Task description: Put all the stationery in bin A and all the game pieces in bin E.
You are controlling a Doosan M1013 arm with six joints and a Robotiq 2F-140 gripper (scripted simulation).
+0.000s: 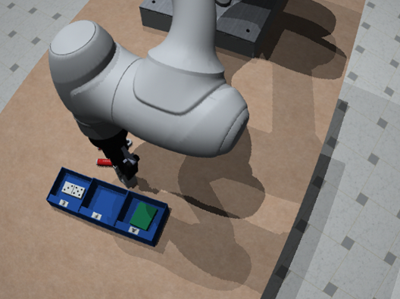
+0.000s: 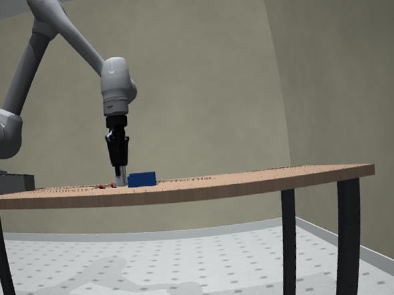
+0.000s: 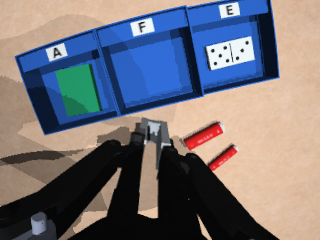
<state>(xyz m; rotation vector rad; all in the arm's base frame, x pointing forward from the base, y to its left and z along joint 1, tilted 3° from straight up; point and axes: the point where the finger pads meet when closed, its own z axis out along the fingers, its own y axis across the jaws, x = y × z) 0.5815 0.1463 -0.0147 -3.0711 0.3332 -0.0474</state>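
My hand is 8 cm to the right of the green flat block, 5 cm short of it and 2 cm above it. Round my hand: blue three-compartment bin 8 cm ahead, 2 cm below; grey nut 7 cm behind, 5 cm to the right, 3 cm below; grey clip-like piece 3 cm below.
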